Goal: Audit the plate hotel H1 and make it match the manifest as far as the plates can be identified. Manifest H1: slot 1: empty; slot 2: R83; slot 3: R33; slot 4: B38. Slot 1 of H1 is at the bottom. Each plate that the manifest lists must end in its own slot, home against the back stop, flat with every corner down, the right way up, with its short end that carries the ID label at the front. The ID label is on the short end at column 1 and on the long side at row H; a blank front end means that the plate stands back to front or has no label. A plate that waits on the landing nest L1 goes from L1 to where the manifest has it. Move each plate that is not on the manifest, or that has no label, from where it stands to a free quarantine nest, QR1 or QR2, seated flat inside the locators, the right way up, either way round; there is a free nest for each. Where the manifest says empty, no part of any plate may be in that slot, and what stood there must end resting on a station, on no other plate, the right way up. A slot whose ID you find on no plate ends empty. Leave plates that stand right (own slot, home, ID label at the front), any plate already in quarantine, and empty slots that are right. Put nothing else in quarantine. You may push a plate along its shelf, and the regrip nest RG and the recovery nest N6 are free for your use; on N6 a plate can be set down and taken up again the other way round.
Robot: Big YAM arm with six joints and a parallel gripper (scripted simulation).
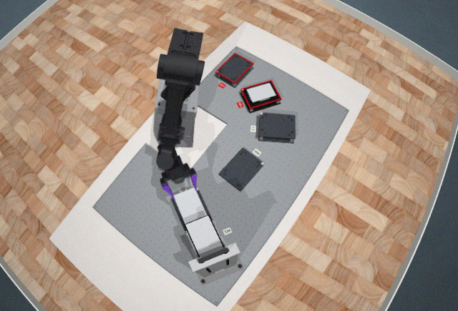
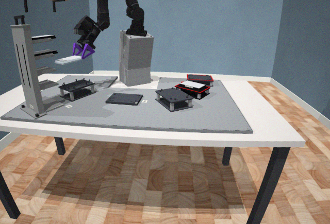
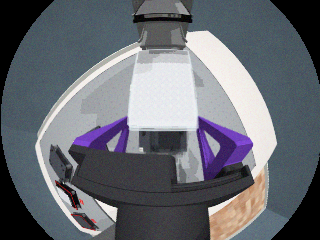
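Now: hand 50 mm short of the white plate and 30 mm to the left of it. From my hand the other things lie so: plate hotel H1: 240 mm ahead, 150 mm to the right, 10 mm below; then regrip nest RG: 150 mm below, 30 mm ahead, 20 mm to the right; then flat pad N6: 270 mm to the left, 200 mm below, 80 mm ahead.
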